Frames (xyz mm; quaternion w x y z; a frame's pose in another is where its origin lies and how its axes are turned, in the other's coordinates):
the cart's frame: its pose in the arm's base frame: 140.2 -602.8 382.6 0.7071 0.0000 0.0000 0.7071
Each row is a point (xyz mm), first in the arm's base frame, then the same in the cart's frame.
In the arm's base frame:
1: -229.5 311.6 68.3
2: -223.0 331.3 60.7
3: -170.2 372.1 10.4
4: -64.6 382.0 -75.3
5: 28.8 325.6 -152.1
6: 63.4 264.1 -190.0
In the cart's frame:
1: 914.4 369.7 -314.3
2: 934.1 363.2 -321.9
3: 974.9 310.4 -372.2
4: 984.8 204.8 -457.9
5: 928.4 111.4 -534.7
6: 866.9 76.8 -572.6

